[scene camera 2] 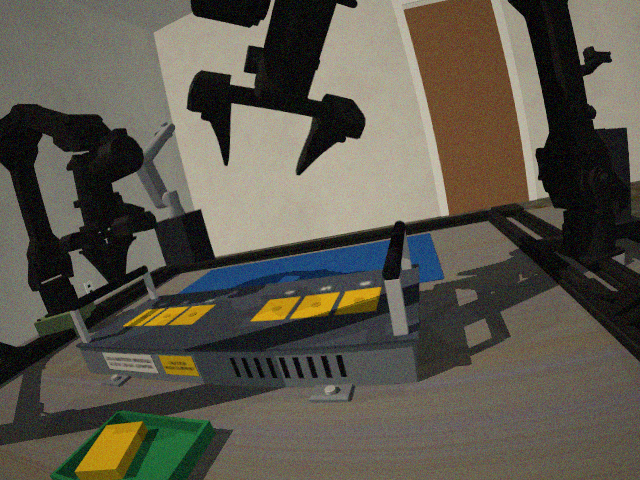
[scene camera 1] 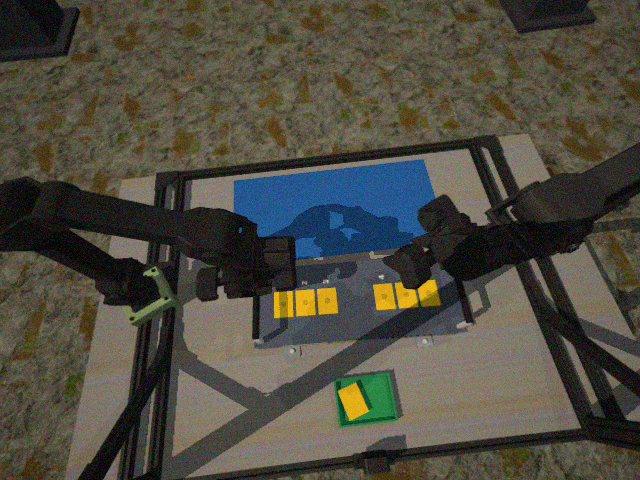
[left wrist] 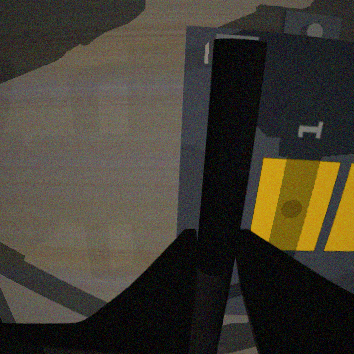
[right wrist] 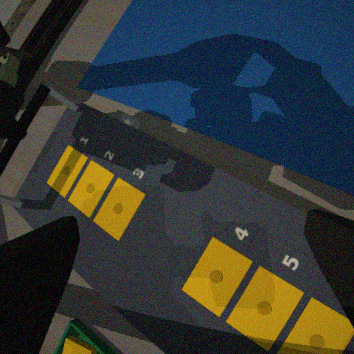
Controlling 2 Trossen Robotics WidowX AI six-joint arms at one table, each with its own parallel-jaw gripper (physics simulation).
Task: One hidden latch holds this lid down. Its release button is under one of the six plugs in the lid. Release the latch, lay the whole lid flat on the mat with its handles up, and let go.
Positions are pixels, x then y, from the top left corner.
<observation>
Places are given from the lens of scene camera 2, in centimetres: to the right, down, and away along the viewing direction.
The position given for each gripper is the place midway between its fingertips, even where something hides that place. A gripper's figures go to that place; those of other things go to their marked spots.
left gripper [scene camera 2: 118, 285]: -32, 7, 48
right gripper [scene camera 2: 262, 168]: -7, -8, 40
blue mat [scene camera 2: 367, 257]: 9, 3, 67
</observation>
